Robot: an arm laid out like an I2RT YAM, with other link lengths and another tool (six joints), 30 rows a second.
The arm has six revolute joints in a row. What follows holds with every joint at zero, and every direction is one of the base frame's. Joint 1 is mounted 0.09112 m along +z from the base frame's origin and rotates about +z. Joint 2 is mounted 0.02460 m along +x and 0.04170 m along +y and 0.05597 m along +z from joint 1 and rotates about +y. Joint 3 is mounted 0.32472 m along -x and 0.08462 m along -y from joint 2 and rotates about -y. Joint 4 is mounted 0.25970 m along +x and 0.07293 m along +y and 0.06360 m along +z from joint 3 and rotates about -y. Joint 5 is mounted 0.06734 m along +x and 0.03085 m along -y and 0.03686 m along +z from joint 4 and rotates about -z. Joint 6 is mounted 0.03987 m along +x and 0.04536 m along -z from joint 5 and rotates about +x. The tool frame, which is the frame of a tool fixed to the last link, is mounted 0.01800 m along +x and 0.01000 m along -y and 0.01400 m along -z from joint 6; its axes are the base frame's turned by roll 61.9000, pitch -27.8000 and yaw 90.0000 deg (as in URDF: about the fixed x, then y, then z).
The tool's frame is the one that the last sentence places.
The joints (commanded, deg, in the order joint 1, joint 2, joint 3, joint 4, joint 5, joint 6), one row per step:
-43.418 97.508 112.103 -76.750 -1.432 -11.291
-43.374 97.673 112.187 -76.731 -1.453 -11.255
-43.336 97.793 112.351 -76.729 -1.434 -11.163
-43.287 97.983 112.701 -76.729 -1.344 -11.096
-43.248 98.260 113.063 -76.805 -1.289 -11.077
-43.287 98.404 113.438 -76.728 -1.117 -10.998
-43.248 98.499 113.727 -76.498 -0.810 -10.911
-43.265 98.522 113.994 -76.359 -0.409 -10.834
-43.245 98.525 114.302 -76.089 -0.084 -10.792
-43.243 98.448 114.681 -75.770 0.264 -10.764
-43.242 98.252 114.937 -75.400 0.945 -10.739
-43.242 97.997 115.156 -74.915 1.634 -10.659
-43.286 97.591 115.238 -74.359 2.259 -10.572
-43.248 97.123 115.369 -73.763 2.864 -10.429
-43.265 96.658 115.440 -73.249 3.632 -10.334
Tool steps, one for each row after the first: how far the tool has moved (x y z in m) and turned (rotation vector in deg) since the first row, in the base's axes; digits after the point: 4 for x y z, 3 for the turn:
0.0009 -0.0005 -0.0005 0.069 0.021 0.022
0.0016 -0.0007 -0.0004 0.058 -0.028 -0.030
0.0025 -0.0013 0.0002 -0.086 -0.111 -0.082
0.0036 -0.0021 0.0004 -0.121 -0.090 -0.086
0.0040 -0.0030 0.0015 -0.414 -0.234 -0.276
0.0046 -0.0037 0.0025 -0.870 -0.386 -0.459
0.0045 -0.0043 0.0038 -1.361 -0.449 -0.736
0.0047 -0.0048 0.0056 -1.945 -0.690 -0.913
0.0045 -0.0050 0.0082 -2.683 -1.060 -1.112
0.0037 -0.0052 0.0109 -3.665 -1.268 -1.477
0.0027 -0.0052 0.0140 -4.719 -1.595 -1.907
0.0010 -0.0048 0.0173 -5.784 -2.029 -2.365
-0.0005 -0.0038 0.0212 -6.911 -2.616 -2.793
-0.0026 -0.0031 0.0248 -8.056 -2.987 -3.324

